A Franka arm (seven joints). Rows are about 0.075 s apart.
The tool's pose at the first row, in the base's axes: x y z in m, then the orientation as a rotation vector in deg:
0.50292, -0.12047, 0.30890, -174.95, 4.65, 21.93
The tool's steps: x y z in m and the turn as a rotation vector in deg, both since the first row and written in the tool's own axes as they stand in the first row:
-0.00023, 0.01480, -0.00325, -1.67, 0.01, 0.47
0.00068, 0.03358, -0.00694, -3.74, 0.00, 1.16
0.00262, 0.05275, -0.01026, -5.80, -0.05, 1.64
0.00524, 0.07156, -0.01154, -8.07, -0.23, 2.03
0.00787, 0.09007, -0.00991, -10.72, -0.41, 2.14
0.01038, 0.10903, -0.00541, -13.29, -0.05, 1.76
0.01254, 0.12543, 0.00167, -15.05, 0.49, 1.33
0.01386, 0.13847, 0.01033, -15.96, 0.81, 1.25
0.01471, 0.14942, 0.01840, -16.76, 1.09, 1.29
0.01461, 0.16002, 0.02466, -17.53, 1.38, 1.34
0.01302, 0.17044, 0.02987, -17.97, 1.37, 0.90
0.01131, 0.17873, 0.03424, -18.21, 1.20, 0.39
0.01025, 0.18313, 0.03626, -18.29, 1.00, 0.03
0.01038, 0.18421, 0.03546, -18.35, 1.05, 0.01
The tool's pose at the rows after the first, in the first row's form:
0.50260, -0.13543, 0.31127, -176.63, 5.10, 22.21
0.50326, -0.15445, 0.31356, 178.25, -5.81, -22.54
0.50480, -0.17387, 0.31521, 176.14, -6.08, -22.45
0.50651, -0.19282, 0.31475, 173.81, -6.15, -22.53
0.50755, -0.21127, 0.31148, 171.16, -5.71, -22.55
0.50774, -0.22997, 0.30544, 168.76, -4.61, -21.76
0.50711, -0.24592, 0.29714, 167.19, -3.63, -20.79
0.50548, -0.25837, 0.28771, 166.35, -3.35, -20.24
0.50367, -0.26876, 0.27908, 165.60, -3.25, -19.77
0.50141, -0.27889, 0.27245, 164.87, -3.18, -19.29
0.49797, -0.28885, 0.26723, 164.51, -2.46, -19.25
0.49474, -0.29673, 0.26296, 164.32, -1.68, -19.46
0.49296, -0.30093, 0.26102, 164.26, -1.13, -19.73
0.49322, -0.30206, 0.26170, 164.22, -1.10, -19.65

